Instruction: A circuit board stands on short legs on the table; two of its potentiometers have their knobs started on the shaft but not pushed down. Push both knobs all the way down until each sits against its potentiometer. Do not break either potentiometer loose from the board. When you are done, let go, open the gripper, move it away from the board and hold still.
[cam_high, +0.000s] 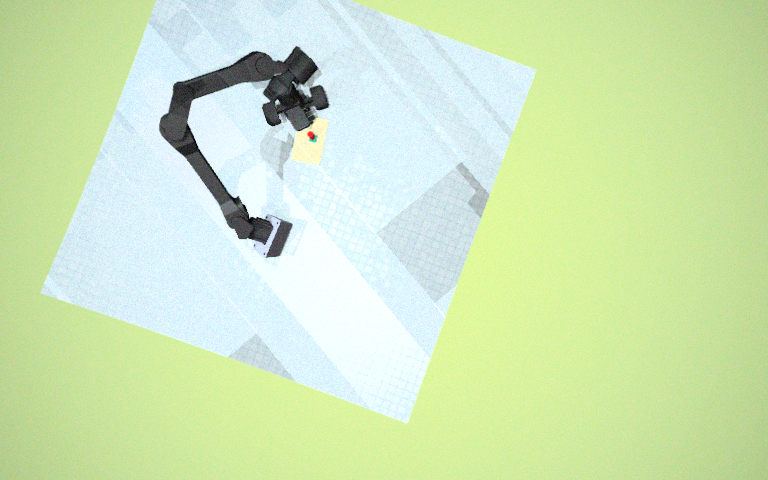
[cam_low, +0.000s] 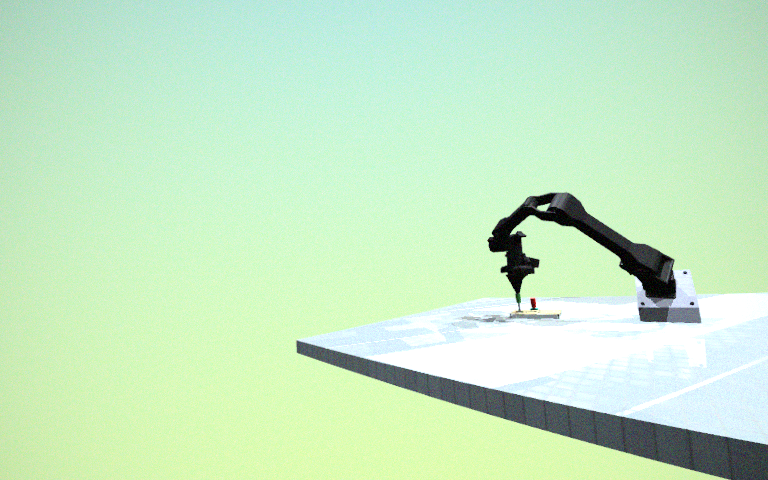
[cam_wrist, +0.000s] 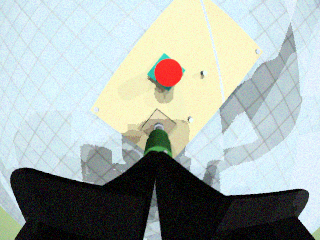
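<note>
My gripper tip is now 40 mm to the left of the red knob, 40 mm past it and 40 mm above it. The rest, counted from my gripper tip: green knob (10 mm below).
</note>
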